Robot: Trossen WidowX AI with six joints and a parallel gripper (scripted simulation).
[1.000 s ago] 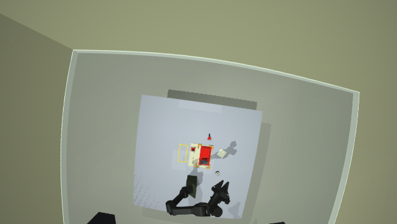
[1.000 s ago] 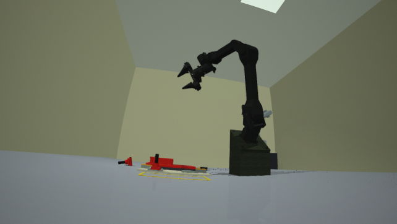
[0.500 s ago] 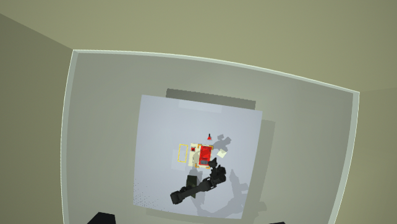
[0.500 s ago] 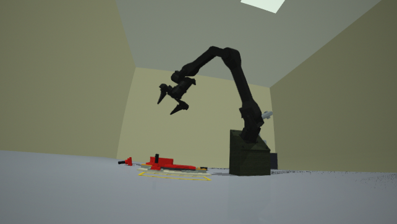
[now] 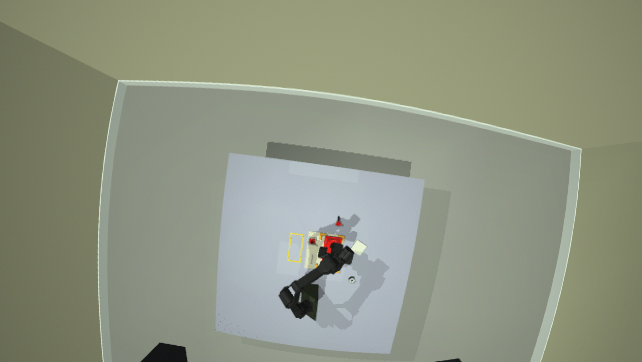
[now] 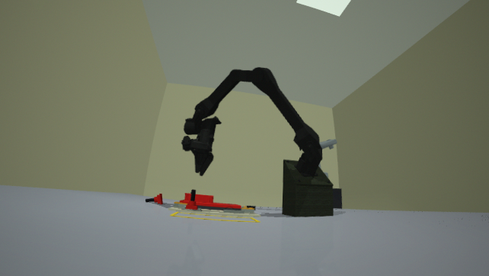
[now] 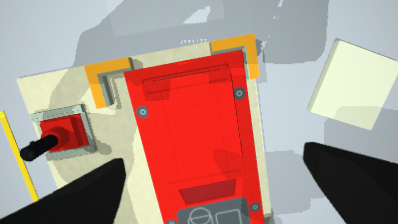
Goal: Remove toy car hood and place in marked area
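Right now my gripper tip is 80 mm above the red hood, 10 mm to the right of it and 10 mm past it. Also, from my gripper tip: white square piece (160 mm to the right, 120 mm below, 30 mm behind); ring (250 mm behind, 120 mm to the right, 110 mm below).
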